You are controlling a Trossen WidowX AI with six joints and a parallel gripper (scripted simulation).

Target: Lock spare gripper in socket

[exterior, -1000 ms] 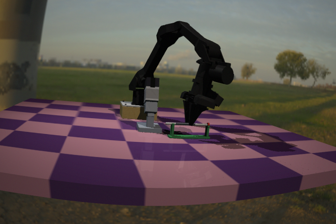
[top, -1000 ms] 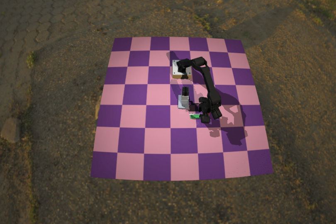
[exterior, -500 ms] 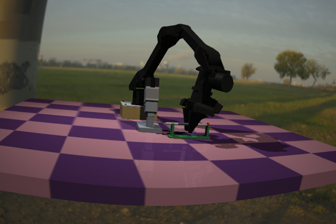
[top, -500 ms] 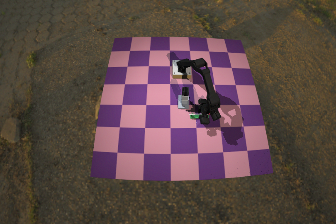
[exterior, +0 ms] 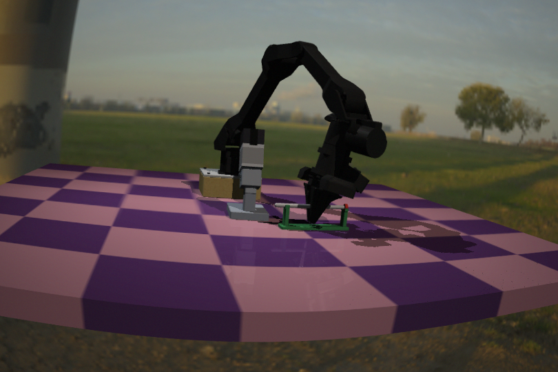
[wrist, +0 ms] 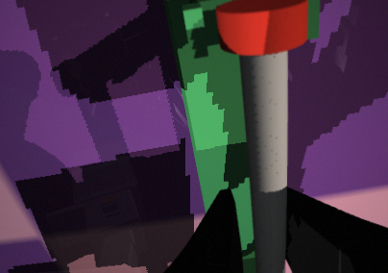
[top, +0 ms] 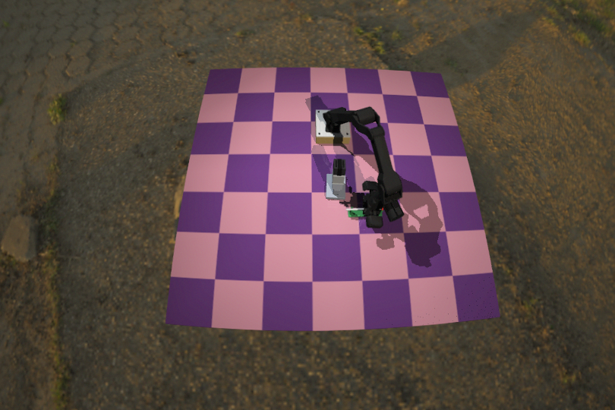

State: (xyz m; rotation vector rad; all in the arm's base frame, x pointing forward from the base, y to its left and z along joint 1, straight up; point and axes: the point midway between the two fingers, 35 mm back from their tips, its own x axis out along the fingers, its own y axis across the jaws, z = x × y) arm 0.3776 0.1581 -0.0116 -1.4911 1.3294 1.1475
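My gripper tip is now 1 cm to the right of the green rack and 1 cm below it. The rest, counted from my gripper tip: spare gripper (10 cm behind, 12 cm to the right, 11 cm above); grey mount (10 cm behind, 12 cm to the right, 4 cm above).
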